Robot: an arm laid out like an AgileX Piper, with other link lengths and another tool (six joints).
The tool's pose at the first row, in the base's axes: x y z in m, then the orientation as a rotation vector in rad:
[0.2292 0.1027 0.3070 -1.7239 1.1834 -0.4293]
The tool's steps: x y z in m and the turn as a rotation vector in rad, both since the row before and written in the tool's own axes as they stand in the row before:
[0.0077 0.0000 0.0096 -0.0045 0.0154 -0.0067]
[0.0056 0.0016 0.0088 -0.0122 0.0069 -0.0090]
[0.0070 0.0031 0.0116 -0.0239 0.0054 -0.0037]
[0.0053 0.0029 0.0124 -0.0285 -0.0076 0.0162]
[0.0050 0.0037 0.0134 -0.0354 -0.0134 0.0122]
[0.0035 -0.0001 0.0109 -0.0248 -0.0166 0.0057]
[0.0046 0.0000 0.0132 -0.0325 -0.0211 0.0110]
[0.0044 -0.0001 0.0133 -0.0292 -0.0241 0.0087]
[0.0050 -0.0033 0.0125 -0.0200 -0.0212 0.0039]
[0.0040 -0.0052 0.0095 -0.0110 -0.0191 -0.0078]
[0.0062 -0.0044 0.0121 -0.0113 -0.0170 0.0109]
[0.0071 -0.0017 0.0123 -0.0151 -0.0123 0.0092]
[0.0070 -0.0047 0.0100 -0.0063 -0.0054 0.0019]
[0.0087 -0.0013 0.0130 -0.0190 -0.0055 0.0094]
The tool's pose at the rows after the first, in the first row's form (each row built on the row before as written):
[0.2397 0.1010 0.3008 -1.7317 1.1907 -0.4450]
[0.2478 0.1004 0.2941 -1.7479 1.1932 -0.4503]
[0.2577 0.0998 0.2844 -1.7706 1.2038 -0.4449]
[0.2674 0.1009 0.2746 -1.7840 1.2238 -0.4131]
[0.2768 0.1027 0.2634 -1.8057 1.2390 -0.3740]
[0.2857 0.1051 0.2566 -1.8224 1.2420 -0.3412]
[0.2963 0.1079 0.2479 -1.8415 1.2492 -0.2965]
[0.3065 0.1111 0.2389 -1.8587 1.2507 -0.2518]
[0.3183 0.1141 0.2323 -1.8711 1.2465 -0.2177]
[0.3290 0.1168 0.2290 -1.8835 1.2300 -0.1971]
[0.3416 0.1193 0.2228 -1.8841 1.2320 -0.1683]
[0.3528 0.1210 0.2140 -1.8895 1.2366 -0.1426]
[0.3647 0.1220 0.2086 -1.8929 1.2365 -0.1327]
[0.3765 0.1230 0.1983 -1.9023 1.2469 -0.1110]

